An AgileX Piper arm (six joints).
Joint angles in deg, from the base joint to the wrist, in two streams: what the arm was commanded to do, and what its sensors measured. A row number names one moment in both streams.
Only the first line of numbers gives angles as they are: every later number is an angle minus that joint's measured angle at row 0.
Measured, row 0:
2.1 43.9 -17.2 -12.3 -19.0 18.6
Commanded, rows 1 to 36:
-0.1 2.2 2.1 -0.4 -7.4 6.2
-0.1 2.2 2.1 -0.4 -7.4 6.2
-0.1 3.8 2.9 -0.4 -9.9 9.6
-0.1 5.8 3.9 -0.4 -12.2 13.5
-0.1 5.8 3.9 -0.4 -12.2 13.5
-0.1 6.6 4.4 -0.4 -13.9 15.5
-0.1 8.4 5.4 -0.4 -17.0 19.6
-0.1 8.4 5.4 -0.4 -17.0 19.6
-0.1 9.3 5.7 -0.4 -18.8 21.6
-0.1 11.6 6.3 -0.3 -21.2 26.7
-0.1 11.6 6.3 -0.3 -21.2 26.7
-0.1 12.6 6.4 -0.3 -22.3 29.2
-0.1 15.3 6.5 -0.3 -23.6 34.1
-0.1 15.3 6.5 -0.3 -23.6 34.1
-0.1 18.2 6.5 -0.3 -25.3 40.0
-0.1 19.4 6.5 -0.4 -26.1 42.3
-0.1 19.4 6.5 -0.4 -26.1 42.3
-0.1 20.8 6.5 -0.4 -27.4 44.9
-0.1 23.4 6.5 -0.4 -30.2 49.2
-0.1 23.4 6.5 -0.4 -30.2 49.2
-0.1 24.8 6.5 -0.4 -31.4 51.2
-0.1 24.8 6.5 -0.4 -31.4 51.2
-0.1 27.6 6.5 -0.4 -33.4 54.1
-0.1 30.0 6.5 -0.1 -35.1 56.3
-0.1 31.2 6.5 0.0 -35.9 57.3
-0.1 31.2 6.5 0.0 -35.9 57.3
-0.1 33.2 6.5 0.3 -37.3 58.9
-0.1 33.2 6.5 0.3 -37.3 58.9
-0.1 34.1 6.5 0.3 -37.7 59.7
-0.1 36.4 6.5 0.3 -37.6 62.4
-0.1 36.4 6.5 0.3 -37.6 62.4
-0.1 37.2 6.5 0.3 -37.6 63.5
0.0 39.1 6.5 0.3 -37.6 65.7
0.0 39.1 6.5 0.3 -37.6 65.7
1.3 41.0 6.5 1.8 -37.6 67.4
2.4 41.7 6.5 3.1 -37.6 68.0
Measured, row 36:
0.7 40.2 6.5 1.2 -36.6 65.6
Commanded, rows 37 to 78:
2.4 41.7 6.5 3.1 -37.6 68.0
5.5 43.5 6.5 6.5 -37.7 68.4
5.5 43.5 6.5 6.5 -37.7 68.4
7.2 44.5 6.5 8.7 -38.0 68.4
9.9 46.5 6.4 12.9 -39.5 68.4
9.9 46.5 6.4 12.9 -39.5 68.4
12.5 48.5 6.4 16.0 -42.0 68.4
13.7 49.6 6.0 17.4 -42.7 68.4
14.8 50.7 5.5 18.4 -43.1 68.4
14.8 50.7 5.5 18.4 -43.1 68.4
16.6 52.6 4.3 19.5 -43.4 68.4
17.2 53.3 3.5 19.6 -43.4 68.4
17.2 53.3 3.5 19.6 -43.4 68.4
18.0 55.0 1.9 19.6 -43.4 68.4
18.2 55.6 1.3 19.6 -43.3 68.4
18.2 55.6 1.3 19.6 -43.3 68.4
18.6 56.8 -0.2 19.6 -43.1 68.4
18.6 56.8 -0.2 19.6 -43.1 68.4
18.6 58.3 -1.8 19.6 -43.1 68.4
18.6 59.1 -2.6 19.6 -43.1 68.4
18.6 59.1 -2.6 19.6 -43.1 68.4
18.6 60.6 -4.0 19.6 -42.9 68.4
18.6 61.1 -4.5 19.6 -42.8 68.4
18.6 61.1 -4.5 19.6 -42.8 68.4
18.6 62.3 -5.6 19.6 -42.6 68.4
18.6 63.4 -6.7 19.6 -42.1 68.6
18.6 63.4 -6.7 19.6 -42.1 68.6
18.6 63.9 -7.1 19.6 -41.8 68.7
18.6 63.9 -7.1 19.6 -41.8 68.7
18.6 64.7 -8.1 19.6 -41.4 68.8
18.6 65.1 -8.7 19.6 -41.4 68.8
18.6 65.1 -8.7 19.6 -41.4 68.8
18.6 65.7 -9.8 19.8 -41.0 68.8
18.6 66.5 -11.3 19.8 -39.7 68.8
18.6 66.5 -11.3 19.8 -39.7 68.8
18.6 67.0 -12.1 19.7 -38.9 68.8
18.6 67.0 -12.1 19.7 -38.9 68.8
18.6 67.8 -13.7 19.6 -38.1 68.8
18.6 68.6 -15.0 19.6 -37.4 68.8
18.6 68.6 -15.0 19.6 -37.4 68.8
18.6 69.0 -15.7 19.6 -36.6 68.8
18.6 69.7 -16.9 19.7 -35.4 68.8
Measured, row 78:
18.5 69.0 -15.1 19.9 -37.3 68.5
